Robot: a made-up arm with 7 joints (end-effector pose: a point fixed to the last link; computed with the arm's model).
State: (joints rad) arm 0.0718 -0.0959 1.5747 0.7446 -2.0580 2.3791 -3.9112
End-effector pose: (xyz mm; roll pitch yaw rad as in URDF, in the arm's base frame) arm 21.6 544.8 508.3 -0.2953 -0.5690 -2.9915
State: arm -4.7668 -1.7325 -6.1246 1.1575 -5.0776 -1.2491 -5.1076
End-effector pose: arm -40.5 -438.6 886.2 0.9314 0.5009 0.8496
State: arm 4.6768 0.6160 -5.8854 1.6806 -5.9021 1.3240 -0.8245
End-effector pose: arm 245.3 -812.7 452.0 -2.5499 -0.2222 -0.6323
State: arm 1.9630 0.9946 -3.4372 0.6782 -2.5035 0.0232 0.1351
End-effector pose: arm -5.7 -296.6 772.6 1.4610 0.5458 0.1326
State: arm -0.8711 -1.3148 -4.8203 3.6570 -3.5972 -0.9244 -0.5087
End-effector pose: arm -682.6 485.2 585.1 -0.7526 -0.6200 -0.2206
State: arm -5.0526 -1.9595 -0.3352 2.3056 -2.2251 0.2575 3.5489
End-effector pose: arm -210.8 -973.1 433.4 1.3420 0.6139 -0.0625
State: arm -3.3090 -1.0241 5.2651 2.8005 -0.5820 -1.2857 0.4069
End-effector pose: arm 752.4 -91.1 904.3 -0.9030 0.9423 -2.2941
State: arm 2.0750 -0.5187 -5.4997 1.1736 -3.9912 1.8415 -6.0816
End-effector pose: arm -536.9 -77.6 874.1 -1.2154 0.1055 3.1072
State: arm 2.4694 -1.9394 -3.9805 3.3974 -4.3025 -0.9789 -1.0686
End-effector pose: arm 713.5 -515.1 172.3 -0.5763 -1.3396 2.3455
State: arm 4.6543 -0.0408 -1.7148 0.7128 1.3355 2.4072 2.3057
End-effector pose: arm -491.9 18.5 449.8 1.0583 0.0781 0.5137
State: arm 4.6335 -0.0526 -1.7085 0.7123 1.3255 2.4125 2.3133
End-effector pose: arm -490.4 26.8 449.7 1.0500 0.0756 0.5133
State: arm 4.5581 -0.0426 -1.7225 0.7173 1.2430 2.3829 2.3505
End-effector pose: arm -483.9 70.3 444.7 1.1235 -0.0044 0.4874
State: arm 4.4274 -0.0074 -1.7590 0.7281 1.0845 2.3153 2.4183
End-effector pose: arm -462.2 150.1 435.6 1.2795 -0.1764 0.4082
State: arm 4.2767 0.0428 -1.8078 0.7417 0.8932 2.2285 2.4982
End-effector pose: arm -418.6 242.0 427.8 1.4819 -0.3940 0.2600
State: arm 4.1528 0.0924 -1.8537 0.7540 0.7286 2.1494 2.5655
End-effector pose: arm -366.6 314.4 425.7 1.6900 -0.5775 0.0753
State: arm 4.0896 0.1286 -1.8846 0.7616 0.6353 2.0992 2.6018
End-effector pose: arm -332.5 351.2 427.6 1.8430 -0.6738 -0.0662
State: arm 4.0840 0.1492 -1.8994 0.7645 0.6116 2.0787 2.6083
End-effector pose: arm -325.5 359.0 430.1 1.9082 -0.6959 -0.1190
